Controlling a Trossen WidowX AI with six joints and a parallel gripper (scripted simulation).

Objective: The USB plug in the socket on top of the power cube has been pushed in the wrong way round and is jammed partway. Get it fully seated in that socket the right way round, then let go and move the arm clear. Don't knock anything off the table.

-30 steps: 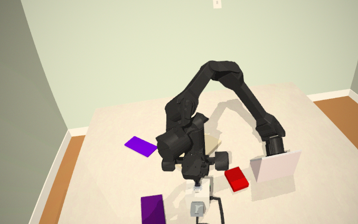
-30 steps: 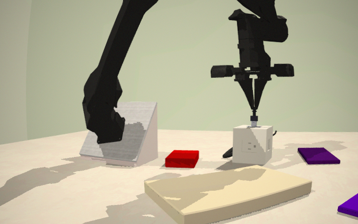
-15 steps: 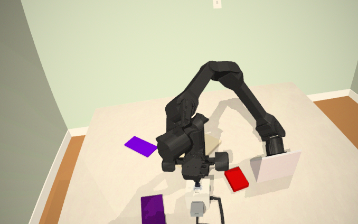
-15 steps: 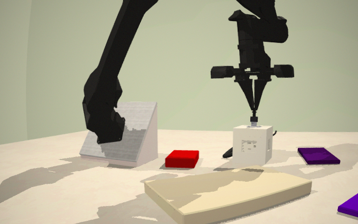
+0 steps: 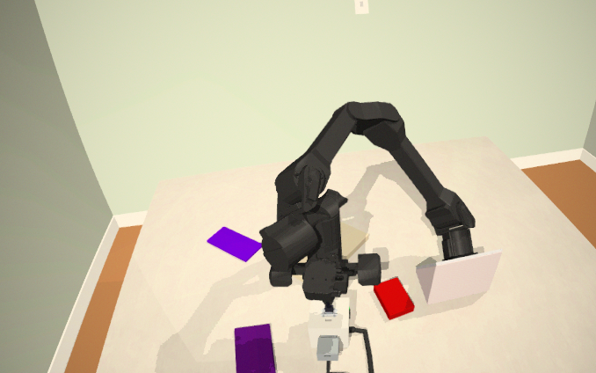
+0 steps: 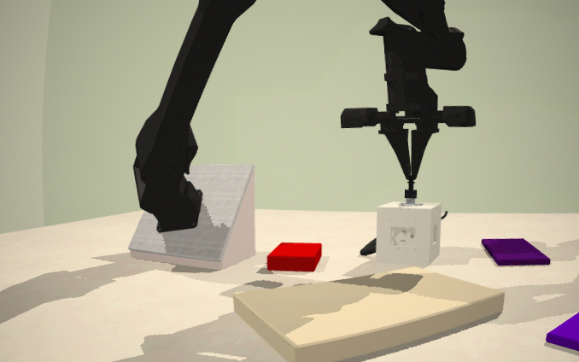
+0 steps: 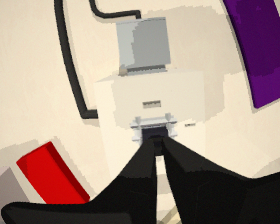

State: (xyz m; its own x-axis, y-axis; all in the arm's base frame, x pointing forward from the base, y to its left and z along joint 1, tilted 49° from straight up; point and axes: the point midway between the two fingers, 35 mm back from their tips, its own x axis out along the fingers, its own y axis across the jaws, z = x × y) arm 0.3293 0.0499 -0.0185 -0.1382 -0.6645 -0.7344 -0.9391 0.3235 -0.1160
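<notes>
Now: the USB plug 20 mm below my gripper tip. The rest, counted from my gripper tip: socket (40 mm below); cream board (40 mm behind, 250 mm to the right, 100 mm below); red block (150 mm behind, 40 mm to the right, 100 mm below).
</notes>
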